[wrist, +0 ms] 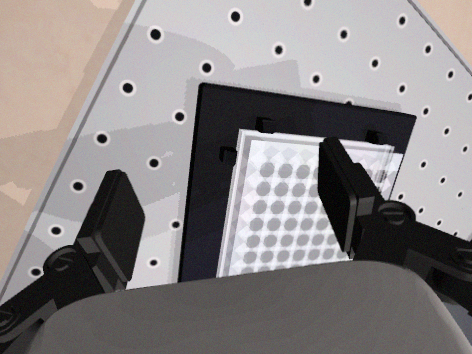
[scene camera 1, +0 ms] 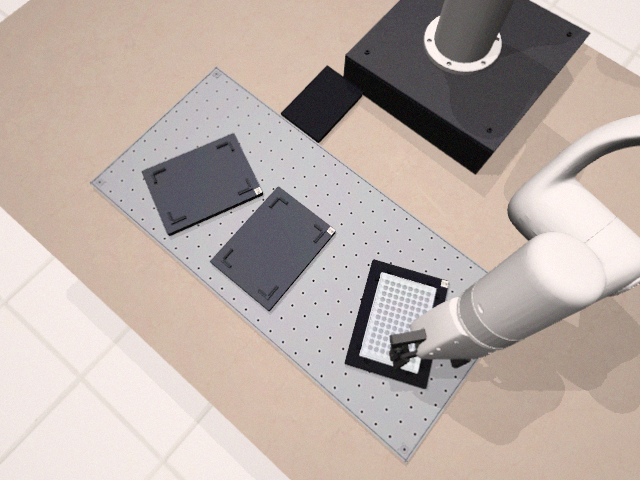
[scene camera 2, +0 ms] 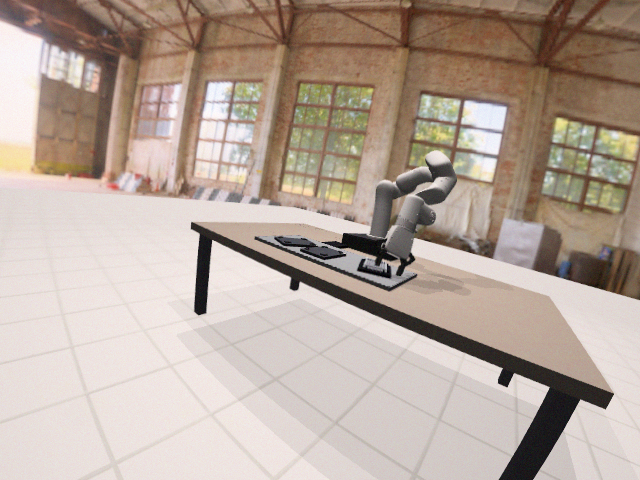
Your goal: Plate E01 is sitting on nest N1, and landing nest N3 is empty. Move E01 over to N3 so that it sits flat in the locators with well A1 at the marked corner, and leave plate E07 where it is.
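A clear 96-well plate (scene camera 1: 397, 304) (scene camera 2: 371, 265) (wrist: 285, 216) sits on a black nest (scene camera 1: 366, 310) (wrist: 205, 200). No label is readable, and a second plate cannot be told apart. Two dark grey nests with L-shaped locators, the near one (scene camera 1: 271, 248) (scene camera 2: 321, 252) and the far one (scene camera 1: 201, 183) (scene camera 2: 293, 241), are empty; I cannot tell which is N3. My gripper (scene camera 1: 434, 353) (scene camera 2: 390, 267) (wrist: 225, 179) is open above the plate's end. In the wrist view one finger overlaps the wells and the other is beyond the nest's side, over the board. The plate's far part is hidden there.
The nests stand on a perforated grey board (scene camera 1: 356, 206) (scene camera 2: 400, 281) (wrist: 150, 115) on a beige table (scene camera 1: 232, 408) (scene camera 2: 491, 320). A flat black block (scene camera 1: 321, 103) lies beside the board, next to the robot's dark base (scene camera 1: 413, 77). Each nest has a small white corner tag in scene camera 1.
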